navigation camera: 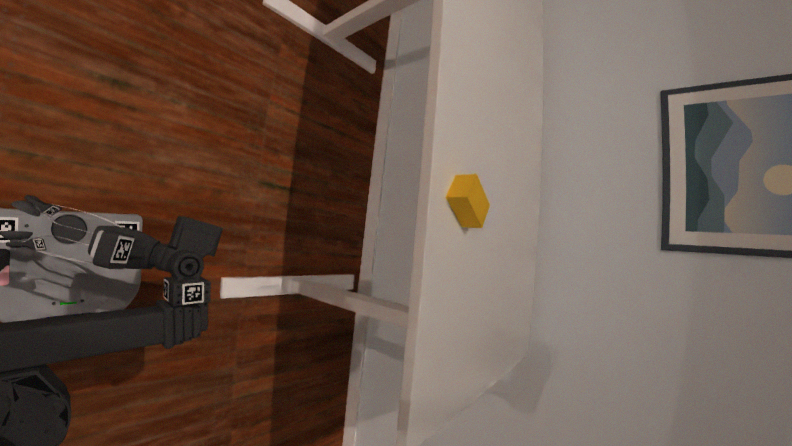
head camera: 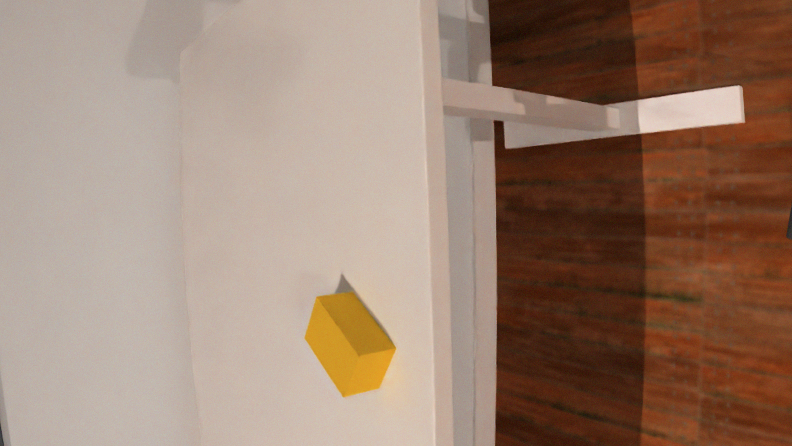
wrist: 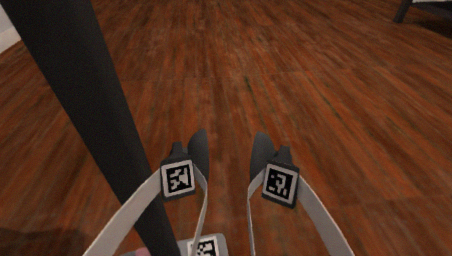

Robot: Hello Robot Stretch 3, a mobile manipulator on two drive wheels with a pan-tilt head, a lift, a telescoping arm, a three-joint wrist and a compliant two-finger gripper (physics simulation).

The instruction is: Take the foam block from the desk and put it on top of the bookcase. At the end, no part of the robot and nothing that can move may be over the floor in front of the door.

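Seen in the pictures: gripper, between the fingertips: (navigation camera: 8,217) (wrist: 230,148); robot's base, origin of its link: (navigation camera: 69,227).
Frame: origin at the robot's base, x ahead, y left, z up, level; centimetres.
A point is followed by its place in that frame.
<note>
The yellow foam block (head camera: 346,349) {y -52.9, x 11.0, z 99.5 cm} (navigation camera: 468,200) {y -51.7, x 10.8, z 99.4 cm} lies on the white desk (head camera: 304,166) {y -66.7, x -9.0, z 95.0 cm} (navigation camera: 482,110) {y -66.4, x 33.5, z 95.0 cm}, set at an angle to the front edge, with bare desk top between it and that edge. My gripper (navigation camera: 23,220) {y 7.9, x 3.7, z 51.1 cm} (wrist: 230,148) {y 7.9, x 3.7, z 51.1 cm} is open and empty. In the navigation view it is folded back over my base at the left, away from the desk and the block. In the wrist view bare wood floor shows between and beyond the fingertips. The bookcase and the door cannot be made out in these views.
A white desk leg (head camera: 687,108) (navigation camera: 249,286) stands on the floor near my wrist, with another leg (navigation camera: 360,58) farther along. My arm (navigation camera: 83,335) {y -1.6, x -9.8, z 74.8 cm} runs at lower left. A framed picture (navigation camera: 664,166) {y -126.3, x 29.3, z 135.0 cm} hangs on the wall. Part of dark furniture (wrist: 402,11) {y 172.6, x 192.4, z 9.4 cm} shows at top right.
</note>
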